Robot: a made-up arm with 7 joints. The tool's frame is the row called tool.
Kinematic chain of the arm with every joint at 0, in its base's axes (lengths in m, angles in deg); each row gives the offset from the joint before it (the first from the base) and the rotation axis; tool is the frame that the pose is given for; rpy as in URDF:
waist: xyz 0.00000 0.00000 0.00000 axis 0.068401 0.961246 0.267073
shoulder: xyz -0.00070 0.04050 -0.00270 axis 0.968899 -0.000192 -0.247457
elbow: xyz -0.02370 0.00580 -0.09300 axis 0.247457 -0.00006 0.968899
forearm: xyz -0.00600 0.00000 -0.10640 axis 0.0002 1 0.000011
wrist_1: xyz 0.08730 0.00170 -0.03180 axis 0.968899 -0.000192 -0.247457
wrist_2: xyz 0.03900 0.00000 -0.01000 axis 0.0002 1 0.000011
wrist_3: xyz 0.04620 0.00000 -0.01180 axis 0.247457 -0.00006 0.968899
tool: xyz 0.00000 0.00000 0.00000 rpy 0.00 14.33 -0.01
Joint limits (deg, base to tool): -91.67..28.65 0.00..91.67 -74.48..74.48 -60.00..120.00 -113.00..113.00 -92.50..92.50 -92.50..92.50
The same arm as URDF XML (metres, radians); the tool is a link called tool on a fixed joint. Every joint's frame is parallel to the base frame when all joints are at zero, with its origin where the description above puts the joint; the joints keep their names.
<robot name="arm">
<link name="base"/>
<link name="link1"/>
<link name="link2"/>
<link name="link3"/>
<link name="link4"/>
<link name="link5"/>
<link name="link6"/>
<link name="link7"/>
<link name="tool"/>
<joint name="waist" type="revolute"><parent link="base"/><child link="link1"/><origin xyz="0.0000 0.0000 0.0000"/><axis xyz="0.068403 0.961235 0.26711"/><limit lower="-1.5999" upper="0.5000"/></joint>
<joint name="shoulder" type="revolute"><parent link="link1"/><child link="link2"/><origin xyz="-0.0007 0.0405 -0.0027"/><axis xyz="0.968889 -0.0002 -0.247497"/><limit lower="0.0000" upper="1.5999"/></joint>
<joint name="elbow" type="revolute"><parent link="link2"/><child link="link3"/><origin xyz="-0.0237 0.0058 -0.0930"/><axis xyz="0.247497 -0.0001 0.968889"/><limit lower="-1.2999" upper="1.2999"/></joint>
<joint name="forearm" type="revolute"><parent link="link3"/><child link="link4"/><origin xyz="-0.0060 0.0000 -0.1064"/><axis xyz="0.0002 1 0"/><limit lower="-1.0472" upper="2.0944"/></joint>
<joint name="wrist_1" type="revolute"><parent link="link4"/><child link="link5"/><origin xyz="0.0873 0.0017 -0.0318"/><axis xyz="0.968889 -0.0002 -0.247497"/><limit lower="-1.9722" upper="1.9722"/></joint>
<joint name="wrist_2" type="revolute"><parent link="link5"/><child link="link6"/><origin xyz="0.0390 0.0000 -0.0100"/><axis xyz="0.0002 1 0"/><limit lower="-1.6144" upper="1.6144"/></joint>
<joint name="wrist_3" type="revolute"><parent link="link6"/><child link="link7"/><origin xyz="0.0462 0.0000 -0.0118"/><axis xyz="0.247497 -0.0001 0.968889"/><limit lower="-1.6144" upper="1.6144"/></joint>
<joint name="tool_fixed" type="fixed"><parent link="link7"/><child link="tool"/><origin xyz="0.0000 0.0000 0.0000" rpy="0.0000 0.2501 -0.0002"/></joint>
</robot>

